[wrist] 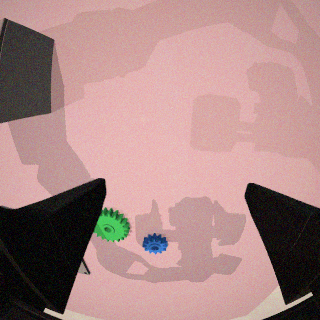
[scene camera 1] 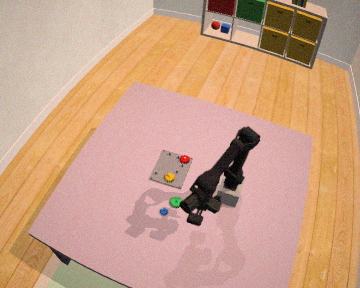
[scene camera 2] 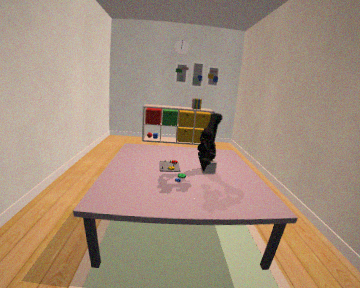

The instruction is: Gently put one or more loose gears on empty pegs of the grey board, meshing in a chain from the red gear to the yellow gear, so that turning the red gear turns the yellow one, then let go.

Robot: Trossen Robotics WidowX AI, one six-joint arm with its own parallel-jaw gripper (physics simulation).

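Frame: origin at the arm's base, x right, y back, z down, level; millimetres.
Seen in the pictures: gripper, fingertip midpoint: (wrist: 179,188) (scene camera 1: 198,214) (scene camera 2: 202,168); arm's base at its link origin: (scene camera 1: 231,184).
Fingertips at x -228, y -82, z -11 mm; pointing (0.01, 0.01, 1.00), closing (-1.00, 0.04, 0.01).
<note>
Pixels of each thing's top centre, then the offset from my fingertips to it. Level surfaces: height alone.
- grey board at its top centre: (scene camera 1: 171,165) (scene camera 2: 169,163) dy -243, dx +265, dz +87 mm
- loose green gear at its top centre: (wrist: 107,229) (scene camera 1: 176,201) (scene camera 2: 182,174) dy -139, dx +83, dz +100 mm
- smaller loose blue gear at its top centre: (wrist: 154,247) (scene camera 1: 164,210) (scene camera 2: 178,178) dy -170, dx +7, dz +100 mm
- pink table at its surface level: dz +117 mm
The grey board (scene camera 1: 162,167) (scene camera 2: 167,165) lies on the table with several bare pegs. Its red gear (scene camera 1: 185,159) (scene camera 2: 174,161) is at the back right and its yellow gear (scene camera 1: 169,177) (scene camera 2: 171,168) at the front. A loose green gear (scene camera 1: 175,202) (scene camera 2: 182,175) (wrist: 112,226) and a smaller loose blue gear (scene camera 1: 164,211) (scene camera 2: 178,180) (wrist: 155,243) lie apart on the table in front of the board. My gripper (scene camera 1: 204,212) (wrist: 179,188) is wide open and empty, above the table to the right of both gears. In the wrist view the left finger slightly overlaps the green gear's edge.
The arm's grey base block (scene camera 1: 228,197) (scene camera 2: 210,168) (wrist: 27,75) stands right of the board on the pink table (scene camera 1: 260,165) (scene camera 2: 135,200). Arm shadows fall around the loose gears. A shelf unit (scene camera 1: 202,22) (scene camera 2: 143,124) stands beyond the table.
</note>
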